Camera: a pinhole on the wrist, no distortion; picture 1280 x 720 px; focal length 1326.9 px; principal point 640.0 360.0 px. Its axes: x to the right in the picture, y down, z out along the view. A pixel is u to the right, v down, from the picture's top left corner.
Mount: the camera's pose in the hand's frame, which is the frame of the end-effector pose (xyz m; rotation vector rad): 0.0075 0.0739 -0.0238 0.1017 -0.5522 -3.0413
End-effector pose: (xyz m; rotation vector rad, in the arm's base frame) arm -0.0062 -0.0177 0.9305 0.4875 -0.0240 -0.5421
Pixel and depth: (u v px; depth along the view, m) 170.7 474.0 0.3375
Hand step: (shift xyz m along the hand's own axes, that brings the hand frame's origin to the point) 0.1028 0.1718 0.3084
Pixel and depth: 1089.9 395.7 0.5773
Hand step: -0.2294 0.2493 0.5100
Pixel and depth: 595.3 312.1 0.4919
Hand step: -0.0127 0.2633 0.4304
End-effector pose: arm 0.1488 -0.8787 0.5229 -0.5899 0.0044 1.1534
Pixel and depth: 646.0 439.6 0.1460
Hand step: -0.0036 0.1167 0.1156
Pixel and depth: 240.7 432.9 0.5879
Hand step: 0.1419 0.2597 0.5466
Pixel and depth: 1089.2 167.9 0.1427
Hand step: -0.0519 0.1402 0.0995
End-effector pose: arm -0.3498 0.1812 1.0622 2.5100 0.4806 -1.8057
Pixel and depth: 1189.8 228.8 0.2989
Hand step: -0.1389 0.1985 0.2381
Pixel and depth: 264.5 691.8 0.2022
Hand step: 0.0515 0.1007 0.1861
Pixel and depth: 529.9 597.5 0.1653
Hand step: 0.0101 0.1048 0.1418
